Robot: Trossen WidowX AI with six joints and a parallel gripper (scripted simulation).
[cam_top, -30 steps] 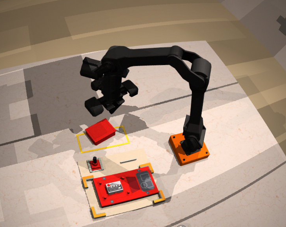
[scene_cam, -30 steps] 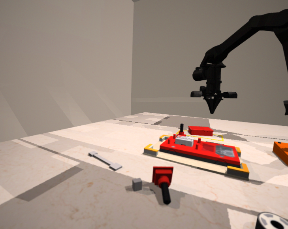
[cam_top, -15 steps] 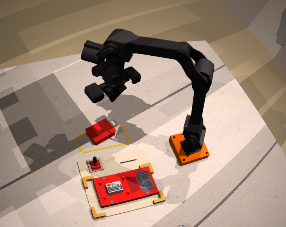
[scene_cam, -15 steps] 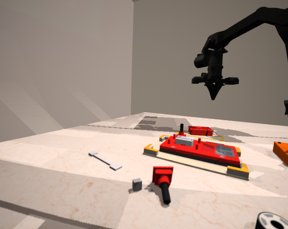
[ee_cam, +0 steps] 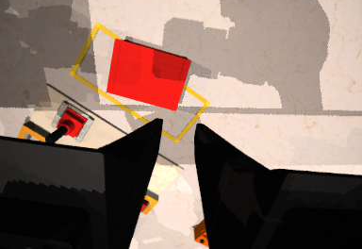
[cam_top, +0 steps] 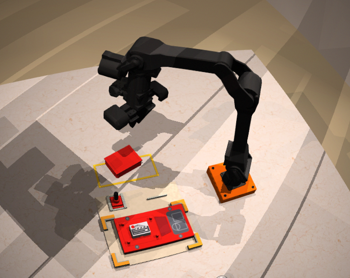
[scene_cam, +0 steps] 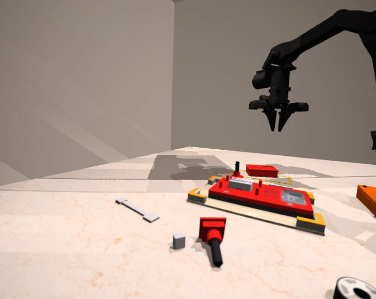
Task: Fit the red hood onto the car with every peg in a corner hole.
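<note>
Now: the red hood 40 mm ahead of my gripper tip, 20 mm to the left of it and 140 mm below it. The rest, counted from my gripper tip: grey bar: 250 mm ahead, 420 mm to the left, 150 mm below; then grey engine block: 70 mm ahead, 260 mm to the left, 130 mm below; then jig: 50 mm ahead, 250 mm to the left, 140 mm below.
</note>
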